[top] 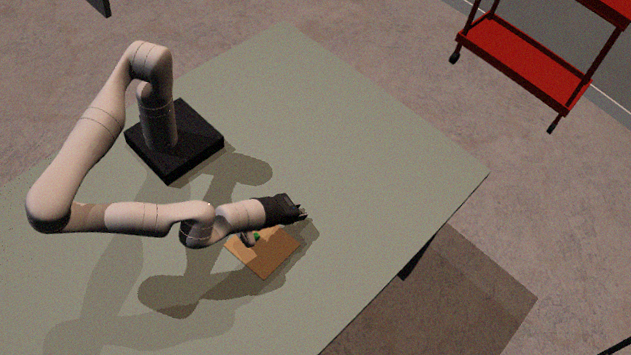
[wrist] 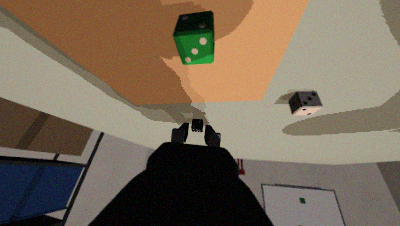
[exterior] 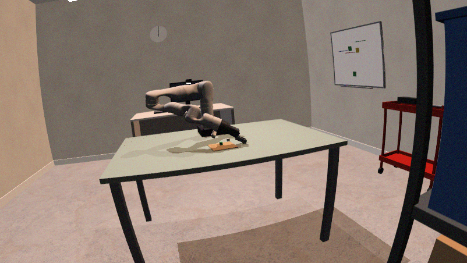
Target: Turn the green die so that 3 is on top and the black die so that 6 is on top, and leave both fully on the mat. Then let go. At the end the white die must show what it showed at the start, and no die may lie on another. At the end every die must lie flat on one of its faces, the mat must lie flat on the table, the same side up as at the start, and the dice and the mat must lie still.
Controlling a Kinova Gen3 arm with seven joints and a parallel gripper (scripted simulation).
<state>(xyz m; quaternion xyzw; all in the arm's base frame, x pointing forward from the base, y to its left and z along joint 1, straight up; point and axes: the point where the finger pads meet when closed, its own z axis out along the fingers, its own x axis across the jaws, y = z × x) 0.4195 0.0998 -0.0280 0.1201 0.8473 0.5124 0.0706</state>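
Now: hand 1 cm above the black die. Also, from my hand: green die (3 cm behind, 13 cm to the right, 1 cm below); then white die (11 cm behind, 5 cm to the right, 1 cm below); then orange mat (1 cm behind, 13 cm to the right, 2 cm below).
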